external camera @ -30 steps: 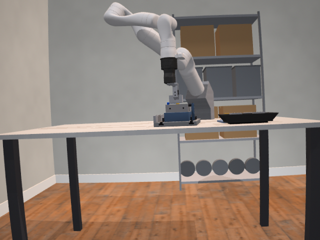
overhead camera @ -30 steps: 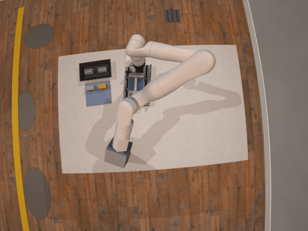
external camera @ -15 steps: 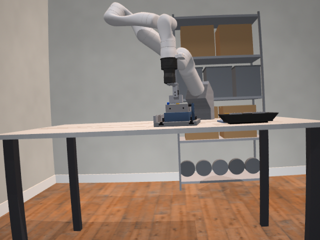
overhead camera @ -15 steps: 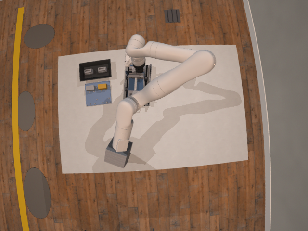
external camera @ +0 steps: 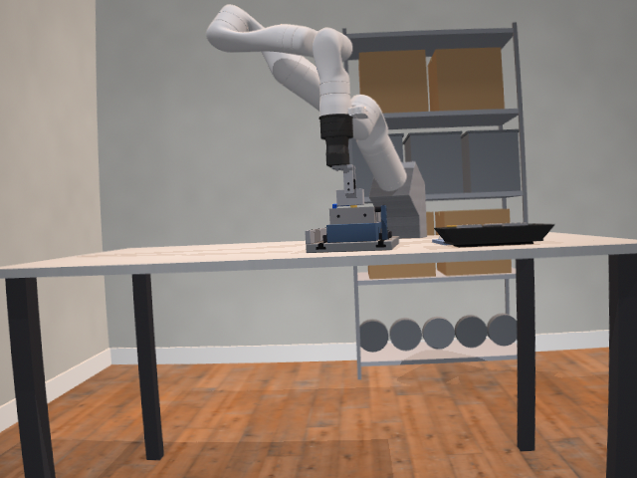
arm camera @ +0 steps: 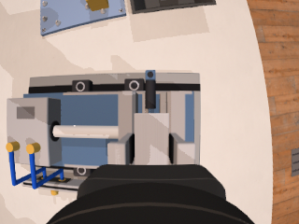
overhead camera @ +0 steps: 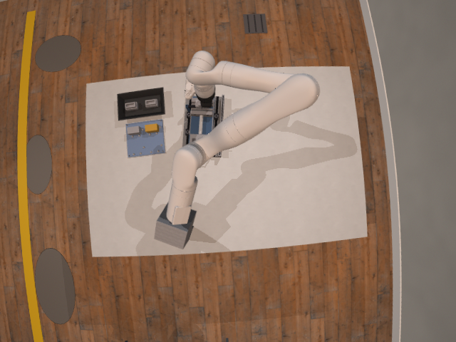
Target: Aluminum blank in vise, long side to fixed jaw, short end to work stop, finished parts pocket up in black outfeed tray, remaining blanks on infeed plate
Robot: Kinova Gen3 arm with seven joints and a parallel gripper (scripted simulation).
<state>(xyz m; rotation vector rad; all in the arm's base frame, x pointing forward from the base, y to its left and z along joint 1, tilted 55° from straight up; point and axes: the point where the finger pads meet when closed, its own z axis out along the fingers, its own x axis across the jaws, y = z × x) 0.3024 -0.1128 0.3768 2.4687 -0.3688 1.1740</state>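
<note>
The gray aluminum blank is 3 cm below my hand. Also, from my hand: yellow brass blank 26 cm to the left, 12 cm below, 5 cm ahead; then vise 11 cm below, 6 cm behind, 4 cm to the left; then blue infeed plate 32 cm to the left, 14 cm below, 3 cm ahead.
</note>
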